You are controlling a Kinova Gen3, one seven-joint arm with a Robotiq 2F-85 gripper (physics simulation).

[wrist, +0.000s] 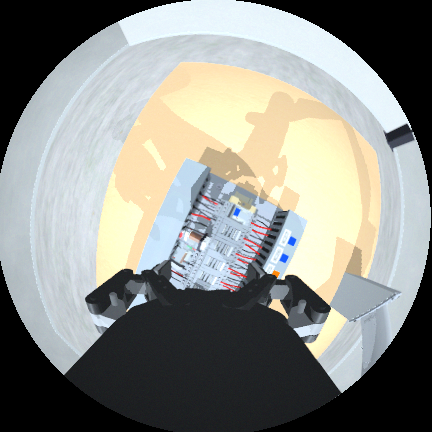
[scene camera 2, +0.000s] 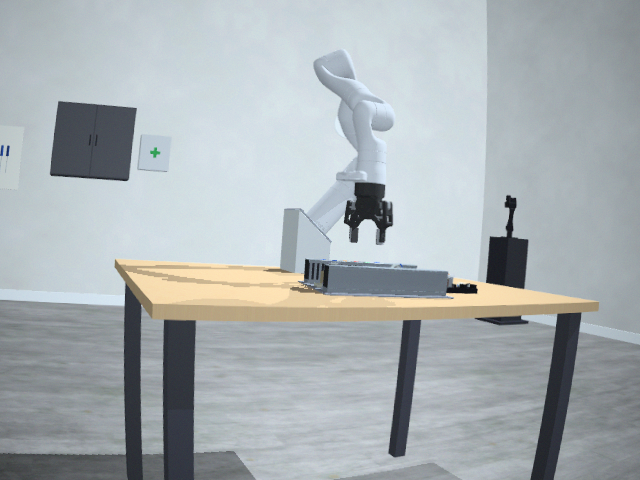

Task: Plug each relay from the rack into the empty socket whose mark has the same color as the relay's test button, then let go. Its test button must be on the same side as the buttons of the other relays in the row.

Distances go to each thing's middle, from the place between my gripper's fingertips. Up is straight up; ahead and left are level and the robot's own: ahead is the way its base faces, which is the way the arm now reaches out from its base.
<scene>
The duct wall (scene camera 2: pixel 345 279) is 100 mm ahead of my hand, 80 mm below it and 20 mm to the left of it.
</scene>
